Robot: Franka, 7 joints.
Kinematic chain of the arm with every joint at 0, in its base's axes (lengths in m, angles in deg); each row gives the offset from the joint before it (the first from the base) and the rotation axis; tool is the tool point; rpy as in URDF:
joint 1: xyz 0 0 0.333 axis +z
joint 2: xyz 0 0 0 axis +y
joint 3: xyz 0 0 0.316 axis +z
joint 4: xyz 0.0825 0 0 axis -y
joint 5: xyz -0.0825 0 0.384 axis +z
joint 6: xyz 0 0 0 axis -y
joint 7: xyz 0.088 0 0 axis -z
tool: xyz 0 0 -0.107 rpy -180 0 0
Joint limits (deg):
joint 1: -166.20..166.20
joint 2: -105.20..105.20
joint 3: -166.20..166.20
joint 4: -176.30..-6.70
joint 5: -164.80..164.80
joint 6: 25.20..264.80
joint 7: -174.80..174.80
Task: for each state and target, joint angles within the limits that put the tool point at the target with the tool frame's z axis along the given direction. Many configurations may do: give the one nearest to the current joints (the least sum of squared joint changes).
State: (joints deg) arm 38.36 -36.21 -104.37 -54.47 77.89 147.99 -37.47
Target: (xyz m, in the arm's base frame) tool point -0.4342 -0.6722 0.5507 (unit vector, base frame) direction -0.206 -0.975 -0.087
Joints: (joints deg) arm 43.57 -48.18 -143.77 -52.06 52.36 173.24 -37.47
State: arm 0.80 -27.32 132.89 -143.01 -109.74 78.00 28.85
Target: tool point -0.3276 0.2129 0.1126 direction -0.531 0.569 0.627
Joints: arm 19.58 -52.55 151.59 -146.64 -117.36 60.86 28.85
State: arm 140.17 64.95 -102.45 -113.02 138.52 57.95 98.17
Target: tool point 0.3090 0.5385 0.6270 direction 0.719 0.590 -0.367
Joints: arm 113.69 97.78 -129.58 -100.93 114.99 114.51 98.17
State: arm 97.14 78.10 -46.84 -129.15 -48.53 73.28 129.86
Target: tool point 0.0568 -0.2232 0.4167 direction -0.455 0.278 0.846
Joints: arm 52.31 84.54 -89.44 -170.30 -57.99 83.52 129.86
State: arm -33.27 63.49 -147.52 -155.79 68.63 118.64 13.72
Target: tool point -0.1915 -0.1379 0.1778 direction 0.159 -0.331 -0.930
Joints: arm -24.17 36.85 -100.57 -176.24 93.62 125.49 13.72
